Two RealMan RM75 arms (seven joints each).
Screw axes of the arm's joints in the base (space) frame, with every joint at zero. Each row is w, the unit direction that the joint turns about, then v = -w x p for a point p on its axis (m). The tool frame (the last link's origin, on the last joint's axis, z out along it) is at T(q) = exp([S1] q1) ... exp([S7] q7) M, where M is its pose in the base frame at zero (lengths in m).
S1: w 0 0 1 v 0 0 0
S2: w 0 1 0 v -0.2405 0 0
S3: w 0 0 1 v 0 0 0
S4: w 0 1 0 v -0.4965 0 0
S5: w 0 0 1 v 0 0 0
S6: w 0 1 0 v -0.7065 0 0
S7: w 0 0 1 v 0 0 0
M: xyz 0 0 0.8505 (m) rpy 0 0 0 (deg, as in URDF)
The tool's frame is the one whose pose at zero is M.
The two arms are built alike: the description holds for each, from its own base.
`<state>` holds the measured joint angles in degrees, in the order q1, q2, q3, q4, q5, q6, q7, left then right.
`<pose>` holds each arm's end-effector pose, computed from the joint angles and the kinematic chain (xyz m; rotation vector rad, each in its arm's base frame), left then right.
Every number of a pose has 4 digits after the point. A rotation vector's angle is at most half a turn.
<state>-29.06 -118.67 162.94 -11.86 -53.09 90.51 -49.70 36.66 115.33 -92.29 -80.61 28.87 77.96 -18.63</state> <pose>-0.3046 0.3092 0.0058 -2.0062 -0.6478 -1.1360 0.1483 0.3769 -0.0071 -2.4340 0.7987 -0.4289</pose>
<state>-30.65 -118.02 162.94 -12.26 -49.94 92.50 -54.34 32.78 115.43 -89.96 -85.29 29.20 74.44 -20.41</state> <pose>-0.2946 0.3130 0.0061 -2.0786 -0.6824 -1.1942 0.1483 0.3785 0.0090 -2.3932 0.7652 -0.2975</pose>
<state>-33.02 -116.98 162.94 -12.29 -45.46 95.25 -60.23 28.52 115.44 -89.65 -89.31 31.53 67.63 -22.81</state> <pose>-0.2796 0.3180 0.0061 -2.1885 -0.7296 -1.2657 0.1441 0.3786 0.0190 -2.3627 0.6940 -0.1342</pose>
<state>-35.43 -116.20 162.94 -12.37 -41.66 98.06 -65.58 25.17 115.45 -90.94 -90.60 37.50 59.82 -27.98</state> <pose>-0.2643 0.3220 0.0061 -2.2927 -0.7753 -1.3288 0.1362 0.3757 0.0167 -2.3830 0.6020 0.0280</pose>
